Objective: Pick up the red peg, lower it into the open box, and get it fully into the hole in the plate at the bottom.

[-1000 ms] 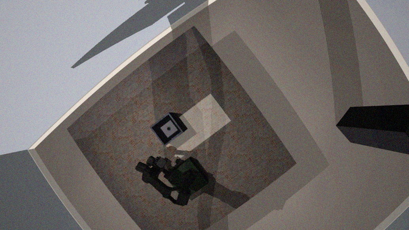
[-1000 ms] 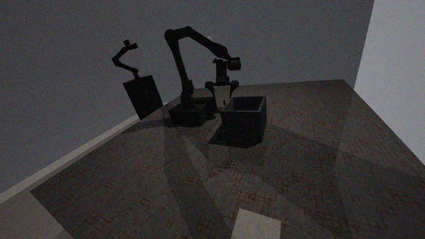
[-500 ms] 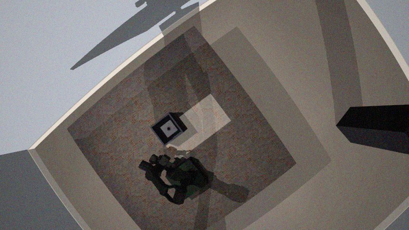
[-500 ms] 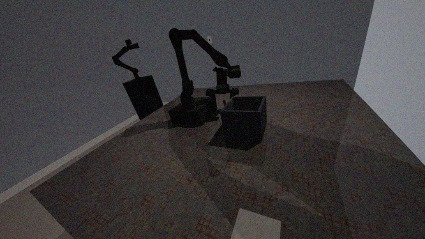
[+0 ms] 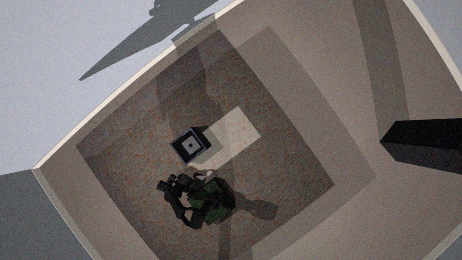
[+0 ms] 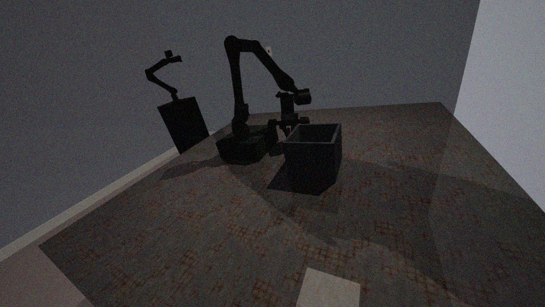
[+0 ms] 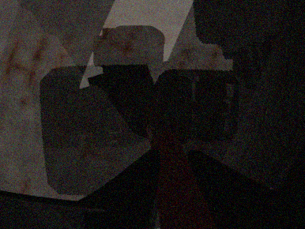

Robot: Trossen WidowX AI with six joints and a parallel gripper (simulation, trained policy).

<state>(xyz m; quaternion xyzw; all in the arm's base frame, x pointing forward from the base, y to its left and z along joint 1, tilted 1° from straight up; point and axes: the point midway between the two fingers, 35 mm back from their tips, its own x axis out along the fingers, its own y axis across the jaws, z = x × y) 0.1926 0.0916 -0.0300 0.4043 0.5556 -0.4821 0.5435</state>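
Right now my gripper tip is 14 cm short of the grey plate, 20 cm to the left of it and 2 cm below it. From my gripper tip the other things lie so: red peg 2 cm above.
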